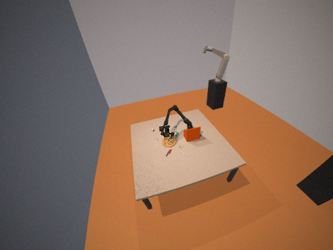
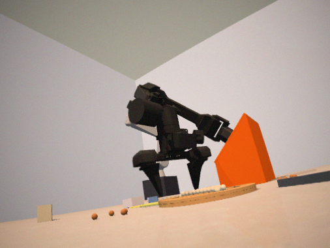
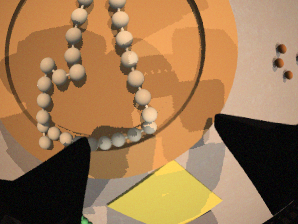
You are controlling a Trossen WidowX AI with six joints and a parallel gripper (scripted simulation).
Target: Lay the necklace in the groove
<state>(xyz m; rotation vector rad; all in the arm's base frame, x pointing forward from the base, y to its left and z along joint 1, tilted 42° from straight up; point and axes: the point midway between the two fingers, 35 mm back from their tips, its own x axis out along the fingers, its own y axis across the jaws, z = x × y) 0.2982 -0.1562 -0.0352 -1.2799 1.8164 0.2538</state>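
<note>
Now: the round wooden bead board 70 mm to the left of my gripper tip, 10 mm below it and 10 mm ahead of it. The rest, counted from my gripper tip: tan cube (260 mm to the right, 170 mm ahead); yellow flat piece (100 mm to the right, 50 mm behind, 20 mm below); red-handled tool (240 mm to the left, 70 mm ahead, 10 mm below).
</note>
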